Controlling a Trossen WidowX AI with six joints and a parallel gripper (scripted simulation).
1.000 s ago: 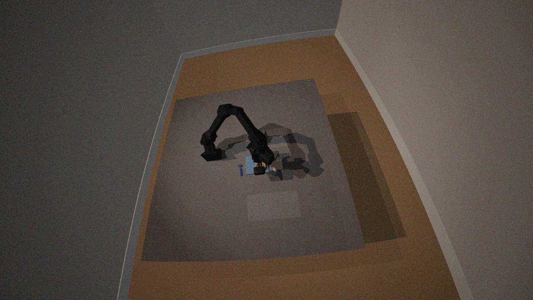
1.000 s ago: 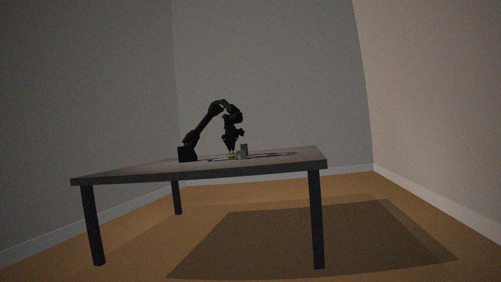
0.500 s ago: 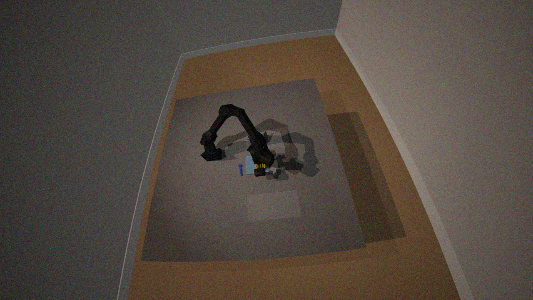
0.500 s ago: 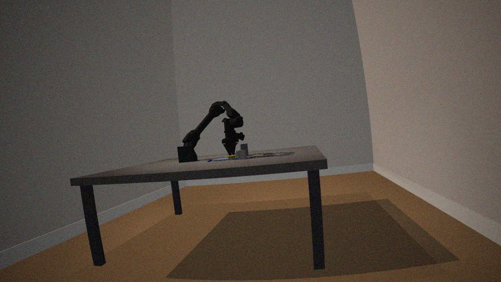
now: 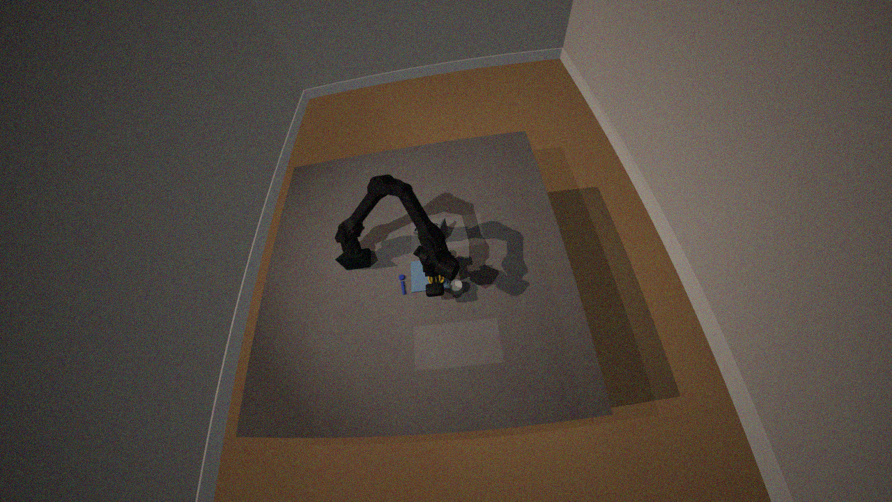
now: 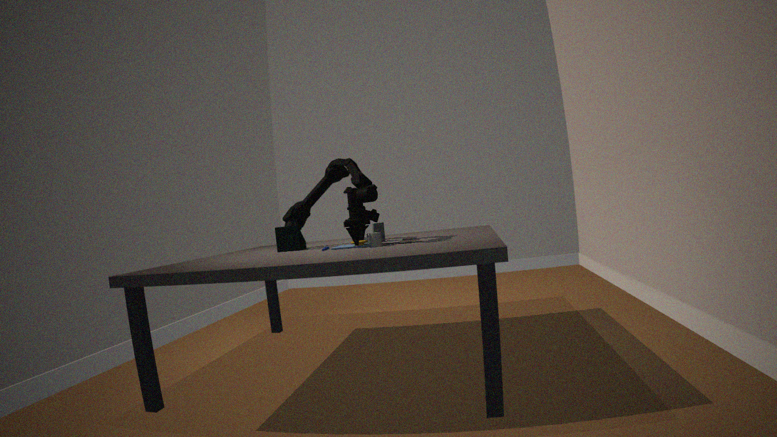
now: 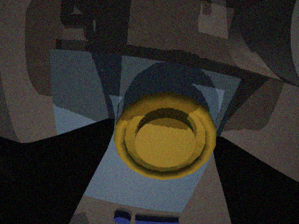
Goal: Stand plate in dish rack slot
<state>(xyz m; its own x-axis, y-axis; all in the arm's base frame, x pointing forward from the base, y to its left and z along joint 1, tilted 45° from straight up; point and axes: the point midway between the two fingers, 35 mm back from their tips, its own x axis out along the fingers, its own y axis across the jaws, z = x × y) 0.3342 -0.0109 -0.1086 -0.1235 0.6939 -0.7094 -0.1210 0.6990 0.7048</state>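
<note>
My gripper tip is 3 cm past the light blue mat, 2 cm to the right of it and 1 cm above it. Round my gripper tip: white cup 8 cm ahead, 4 cm to the right, 2 cm above; then blue spoon 14 cm behind, 1 cm to the right; then yellow plate 1 cm above.
</note>
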